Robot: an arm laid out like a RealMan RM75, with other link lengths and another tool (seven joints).
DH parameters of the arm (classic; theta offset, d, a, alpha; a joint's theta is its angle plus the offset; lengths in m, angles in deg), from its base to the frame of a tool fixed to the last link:
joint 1: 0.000 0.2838 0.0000 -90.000
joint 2: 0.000 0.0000 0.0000 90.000
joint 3: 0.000 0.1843 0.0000 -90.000
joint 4: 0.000 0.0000 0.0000 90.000
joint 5: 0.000 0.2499 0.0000 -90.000
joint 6: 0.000 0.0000 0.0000 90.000
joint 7: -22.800 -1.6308 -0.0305 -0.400
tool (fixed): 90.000 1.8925 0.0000 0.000
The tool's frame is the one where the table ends.
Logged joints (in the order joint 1, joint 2, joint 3, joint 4, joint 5, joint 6, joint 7), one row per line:
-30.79, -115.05, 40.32, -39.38, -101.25, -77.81, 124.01
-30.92, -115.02, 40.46, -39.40, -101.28, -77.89, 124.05
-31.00, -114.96, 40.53, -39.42, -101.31, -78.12, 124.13
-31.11, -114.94, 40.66, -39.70, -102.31, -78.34, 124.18
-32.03, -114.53, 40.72, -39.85, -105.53, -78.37, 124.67
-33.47, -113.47, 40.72, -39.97, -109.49, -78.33, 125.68
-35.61, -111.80, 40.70, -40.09, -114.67, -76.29, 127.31
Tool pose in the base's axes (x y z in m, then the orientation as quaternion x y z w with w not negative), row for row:
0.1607, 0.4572, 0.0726, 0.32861, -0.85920, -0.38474, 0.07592
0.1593, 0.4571, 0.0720, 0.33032, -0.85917, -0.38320, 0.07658
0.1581, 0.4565, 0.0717, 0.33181, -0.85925, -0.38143, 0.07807
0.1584, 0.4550, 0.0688, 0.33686, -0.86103, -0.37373, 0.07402
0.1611, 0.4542, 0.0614, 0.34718, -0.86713, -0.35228, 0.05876
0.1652, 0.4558, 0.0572, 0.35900, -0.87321, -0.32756, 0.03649
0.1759, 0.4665, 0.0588, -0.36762, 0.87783, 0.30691, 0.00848
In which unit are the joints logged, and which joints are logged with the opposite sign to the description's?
The joints are logged in degrees. Opposite sign: joint 1, joint 2, joint 3.
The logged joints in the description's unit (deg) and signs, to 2 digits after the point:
30.79, 115.05, -40.32, -39.38, -101.25, -77.81, 124.01
30.92, 115.02, -40.46, -39.40, -101.28, -77.89, 124.05
31.00, 114.96, -40.53, -39.42, -101.31, -78.12, 124.13
31.11, 114.94, -40.66, -39.70, -102.31, -78.34, 124.18
32.03, 114.53, -40.72, -39.85, -105.53, -78.37, 124.67
33.47, 113.47, -40.72, -39.97, -109.49, -78.33, 125.68
35.61, 111.80, -40.70, -40.09, -114.67, -76.29, 127.31

